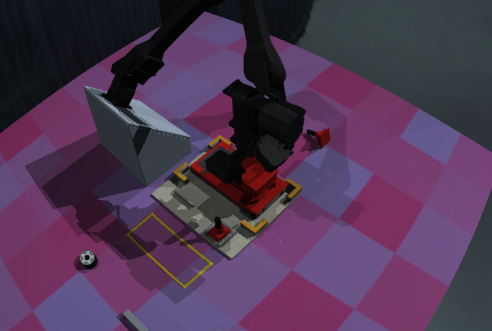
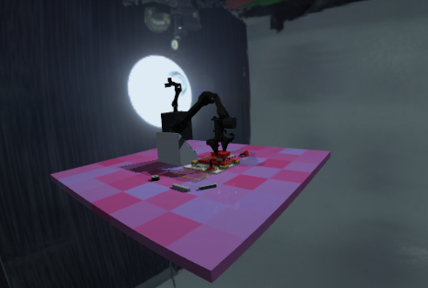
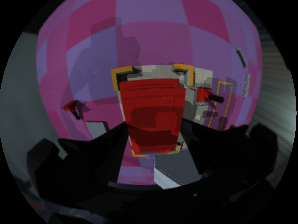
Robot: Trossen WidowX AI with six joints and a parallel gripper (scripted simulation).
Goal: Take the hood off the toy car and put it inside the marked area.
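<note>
Now: the grey base plate 3 cm behind my gripper tip, 3 cm to the right of it and 5 cm below it. Also, from my gripper tip: small wheel (12 cm behind, 39 cm to the right, 5 cm below); then grey flat panel (10 cm behind, 17 cm to the left, 6 cm below); then red hood (1 cm above).
</note>
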